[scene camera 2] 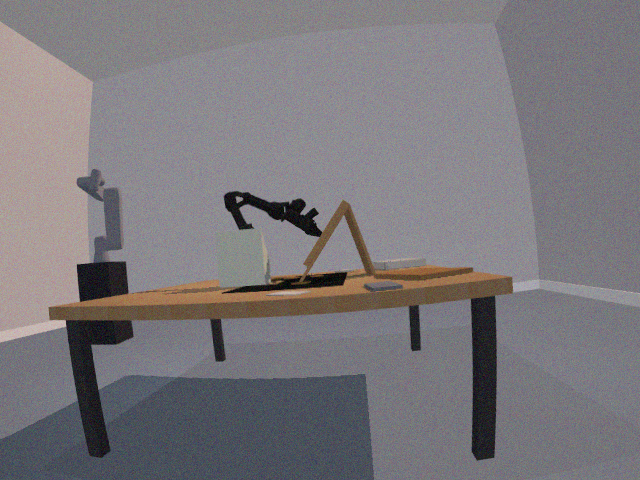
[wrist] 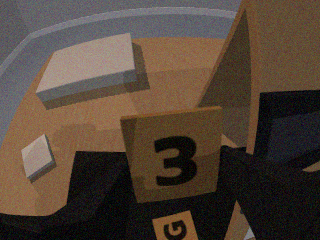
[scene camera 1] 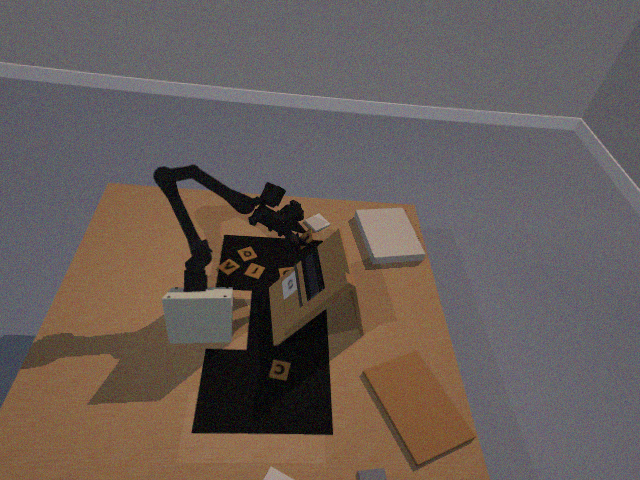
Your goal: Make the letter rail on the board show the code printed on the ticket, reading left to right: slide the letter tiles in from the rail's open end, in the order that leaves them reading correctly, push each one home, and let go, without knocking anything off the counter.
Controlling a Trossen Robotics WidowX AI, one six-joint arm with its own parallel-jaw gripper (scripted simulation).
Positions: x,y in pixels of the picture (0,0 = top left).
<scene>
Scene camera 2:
flat wooden slab: 420,274
wooden a-frame board: 344,209
black mat: 334,279
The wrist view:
my gripper: 175,159
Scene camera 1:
my gripper: 306,238
flat wooden slab: 427,422
black mat: 236,395
</scene>
